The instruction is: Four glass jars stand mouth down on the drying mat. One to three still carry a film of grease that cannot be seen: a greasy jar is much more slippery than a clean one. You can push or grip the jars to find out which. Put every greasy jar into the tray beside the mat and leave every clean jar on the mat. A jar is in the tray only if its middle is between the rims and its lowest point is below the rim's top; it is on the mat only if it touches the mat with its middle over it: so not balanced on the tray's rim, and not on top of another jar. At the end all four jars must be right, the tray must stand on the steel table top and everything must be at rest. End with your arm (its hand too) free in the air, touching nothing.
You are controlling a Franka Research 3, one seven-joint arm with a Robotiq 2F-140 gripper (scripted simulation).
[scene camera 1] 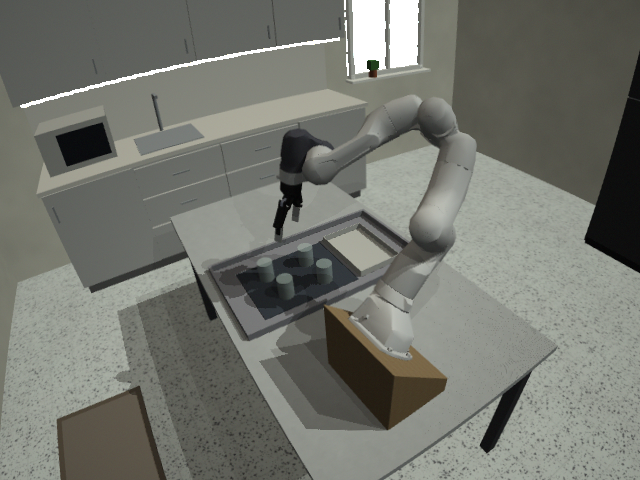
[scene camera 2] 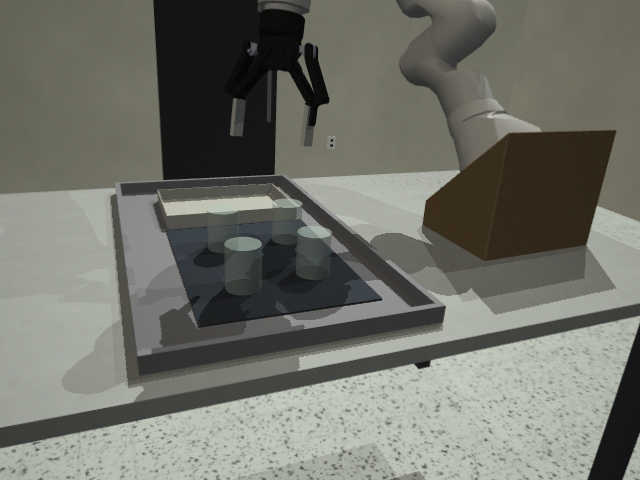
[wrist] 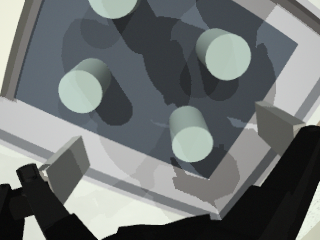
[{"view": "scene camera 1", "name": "my gripper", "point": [287, 230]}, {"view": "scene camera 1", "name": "white tray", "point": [358, 247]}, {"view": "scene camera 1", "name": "dark drying mat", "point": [265, 296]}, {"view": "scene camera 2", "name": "my gripper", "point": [269, 140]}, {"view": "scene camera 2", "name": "jar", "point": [313, 250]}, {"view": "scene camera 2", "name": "white tray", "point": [255, 202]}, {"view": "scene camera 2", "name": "jar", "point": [222, 220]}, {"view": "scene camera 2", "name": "jar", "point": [242, 255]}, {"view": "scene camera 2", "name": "dark drying mat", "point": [283, 292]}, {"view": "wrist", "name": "my gripper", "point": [169, 135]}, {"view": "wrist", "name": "jar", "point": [227, 56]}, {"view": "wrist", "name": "jar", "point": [81, 90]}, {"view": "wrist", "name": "jar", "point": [191, 140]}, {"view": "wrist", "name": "dark drying mat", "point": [154, 68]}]
